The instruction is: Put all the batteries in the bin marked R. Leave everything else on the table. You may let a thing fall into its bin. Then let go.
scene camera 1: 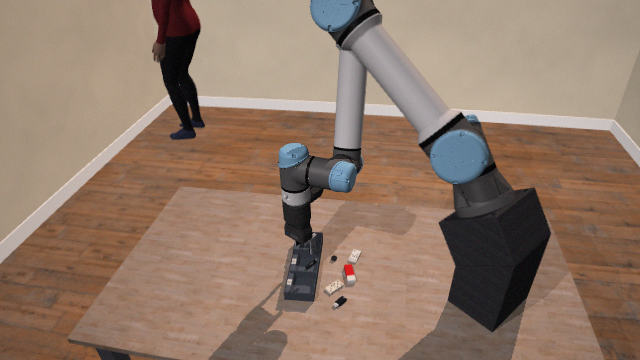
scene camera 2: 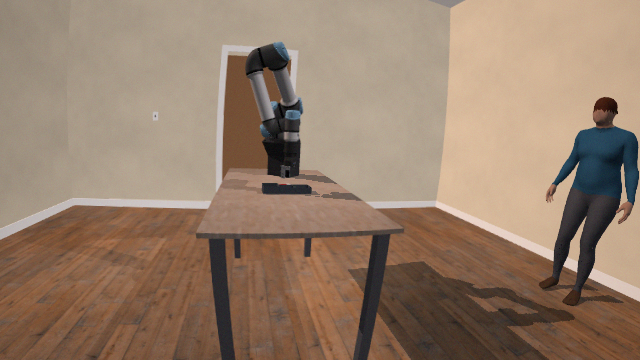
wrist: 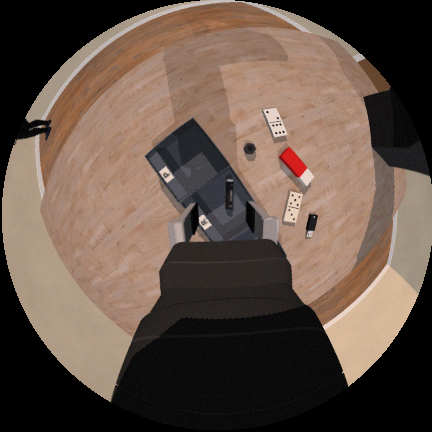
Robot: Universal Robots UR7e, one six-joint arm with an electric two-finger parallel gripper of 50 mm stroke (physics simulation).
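Places are measured from the arm's base along level axes (x ahead, y left, z up), in metres.
Pixels of known places: gripper, fingertip midpoint: (scene camera 1: 305, 247) (scene camera 2: 285, 177) (wrist: 221, 211); arm's base, link origin: (scene camera 1: 485, 205) (scene camera 2: 279, 134).
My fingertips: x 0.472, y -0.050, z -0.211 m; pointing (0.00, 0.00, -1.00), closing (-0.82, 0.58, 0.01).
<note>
For each thing: its top centre in the pictures, then the offset to it from my fingertips. "spot": a spot on its surface instead.
- black battery, top centre: (wrist: 229, 194) (scene camera 1: 311, 262) dx -0.016, dy -0.001, dz -0.060 m
- dark three-part bin, top centre: (wrist: 222, 210) (scene camera 1: 304, 259) (scene camera 2: 286, 184) dx +0.003, dy +0.008, dz -0.038 m
- R label, top centre: (wrist: 203, 221) (scene camera 1: 294, 261) dx +0.036, dy +0.007, dz -0.049 m
- P compartment, surface spot: (wrist: 170, 150) spot: dx +0.012, dy -0.107, dz -0.071 m
- small dark hexagonal piece, top centre: (wrist: 249, 147) (scene camera 1: 334, 257) dx -0.082, dy -0.037, dz -0.069 m
- white eraser, top centre: (wrist: 298, 166) (scene camera 1: 349, 272) dx -0.132, dy +0.029, dz -0.065 m
- black USB stick, top centre: (wrist: 311, 225) (scene camera 1: 339, 301) dx -0.106, dy +0.137, dz -0.070 m
A black battery (scene camera 1: 311, 263) (wrist: 229, 194) lies in the R compartment, the middle one of a dark three-part bin (scene camera 1: 299, 296) (scene camera 2: 286, 189). The R label (scene camera 1: 294, 261) (wrist: 204, 222) is on that compartment's side. My gripper (scene camera 1: 304, 243) (scene camera 2: 286, 172) (wrist: 221, 211) is open and empty, above the bin, with its fingers wide apart. The battery is clear of both fingers. The P compartment (wrist: 170, 150) is at the far end. The gripper hides part of the near end of the bin in the wrist view. No battery shows on the table.
Beside the bin lie a small dark hexagonal piece (scene camera 1: 333, 259) (wrist: 250, 148), two dominoes (scene camera 1: 354, 256) (scene camera 1: 334, 286) (wrist: 274, 122) (wrist: 293, 207), a red and white eraser (scene camera 1: 349, 274) (wrist: 296, 166) and a black USB stick (scene camera 1: 339, 302) (wrist: 311, 225). The arm's dark pedestal (scene camera 1: 495, 265) stands on the table.
</note>
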